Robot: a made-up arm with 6 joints. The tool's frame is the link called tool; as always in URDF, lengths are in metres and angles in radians. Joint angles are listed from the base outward.
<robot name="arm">
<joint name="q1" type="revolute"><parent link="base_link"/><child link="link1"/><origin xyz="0 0 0.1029"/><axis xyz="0 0 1"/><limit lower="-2.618" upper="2.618"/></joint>
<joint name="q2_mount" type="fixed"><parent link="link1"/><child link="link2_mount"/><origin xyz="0 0 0"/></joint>
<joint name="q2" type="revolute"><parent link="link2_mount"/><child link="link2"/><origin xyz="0 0 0"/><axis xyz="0.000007 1 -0.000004"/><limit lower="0" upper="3.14"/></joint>
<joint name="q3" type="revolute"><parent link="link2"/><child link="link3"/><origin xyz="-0.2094 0 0.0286"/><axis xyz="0.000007 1 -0.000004"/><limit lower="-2.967" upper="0"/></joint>
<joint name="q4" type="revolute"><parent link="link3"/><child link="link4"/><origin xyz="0.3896 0 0.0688"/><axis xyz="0.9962 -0.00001 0.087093"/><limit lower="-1.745" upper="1.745"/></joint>
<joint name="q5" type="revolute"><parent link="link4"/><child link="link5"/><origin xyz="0 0 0"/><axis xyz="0.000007 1 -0.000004"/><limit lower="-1.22" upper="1.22"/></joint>
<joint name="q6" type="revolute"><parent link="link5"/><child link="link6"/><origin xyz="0.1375 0 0.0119"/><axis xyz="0.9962 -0.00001 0.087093"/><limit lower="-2.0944" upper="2.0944"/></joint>
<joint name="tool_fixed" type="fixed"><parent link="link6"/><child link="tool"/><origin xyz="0 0 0" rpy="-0.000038 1.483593 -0.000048"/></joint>
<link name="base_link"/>
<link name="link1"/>
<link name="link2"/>
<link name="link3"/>
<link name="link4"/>
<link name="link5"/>
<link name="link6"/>
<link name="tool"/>
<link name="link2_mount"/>
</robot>
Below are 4 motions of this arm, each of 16 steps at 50 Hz.
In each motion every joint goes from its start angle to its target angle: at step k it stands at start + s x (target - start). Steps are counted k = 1, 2, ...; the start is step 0. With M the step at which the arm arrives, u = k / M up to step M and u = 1 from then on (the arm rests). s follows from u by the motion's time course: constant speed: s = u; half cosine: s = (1 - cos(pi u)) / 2; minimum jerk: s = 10 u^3 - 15 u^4 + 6 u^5.
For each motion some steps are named. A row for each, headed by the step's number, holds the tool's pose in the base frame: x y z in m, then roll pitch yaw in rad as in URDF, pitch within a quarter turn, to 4 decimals.
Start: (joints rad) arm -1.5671 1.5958 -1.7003 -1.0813 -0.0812 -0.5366
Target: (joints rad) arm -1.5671 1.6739 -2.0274 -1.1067 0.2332 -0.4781
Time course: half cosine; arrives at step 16
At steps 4, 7, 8, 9, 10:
4: 0.0062 -0.5461 0.4673 -1.3260 -0.0483 -3.1179
7: -0.0037 -0.5407 0.4938 -1.3000 -0.0214 3.0976
8: -0.0074 -0.5381 0.5037 -1.2902 -0.0095 3.0723
9: -0.0112 -0.5351 0.5134 -1.2805 0.0033 3.0472
10: -0.0148 -0.5319 0.5226 -1.2714 0.0164 3.0235

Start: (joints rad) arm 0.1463 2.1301 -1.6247 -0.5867 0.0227 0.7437
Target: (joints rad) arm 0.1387 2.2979 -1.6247 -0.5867 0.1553 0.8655
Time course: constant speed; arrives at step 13
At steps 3, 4, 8, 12, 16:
3: 0.6254 0.0869 0.0507 2.8427 1.0441 2.9101
4: 0.6243 0.0855 0.0415 2.8477 1.0224 2.9041
8: 0.6182 0.0800 0.0053 2.8705 0.9370 2.8808
12: 0.6099 0.0743 -0.0303 2.8974 0.8537 2.8575
16: 0.6075 0.0728 -0.0391 2.9047 0.8333 2.8516

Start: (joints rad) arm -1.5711 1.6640 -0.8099 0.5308 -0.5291 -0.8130
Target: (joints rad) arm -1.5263 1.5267 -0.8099 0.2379 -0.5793 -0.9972
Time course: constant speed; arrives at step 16
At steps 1, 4, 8, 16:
1: -0.0331 -0.4845 0.0257 -2.1503 1.0521 2.3657
4: -0.0261 -0.4879 0.0407 -2.0168 1.0107 2.5314
8: -0.0163 -0.4915 0.0607 -1.8686 0.9403 2.7190
16: 0.0042 -0.4951 0.1005 -1.6578 0.7637 2.9962

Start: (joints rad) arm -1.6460 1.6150 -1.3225 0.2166 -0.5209 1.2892
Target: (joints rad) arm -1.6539 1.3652 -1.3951 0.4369 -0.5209 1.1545
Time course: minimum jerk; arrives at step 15
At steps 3, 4, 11, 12, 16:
3: -0.0578 -0.5558 0.3156 1.2496 0.0491 -0.2115
4: -0.0587 -0.5521 0.3267 1.2310 0.0407 -0.2181
11: -0.0680 -0.4925 0.4512 1.0195 -0.0725 -0.2725
12: -0.0686 -0.4861 0.4611 1.0022 -0.0829 -0.2750
16: -0.0691 -0.4802 0.4699 0.9866 -0.0924 -0.2769

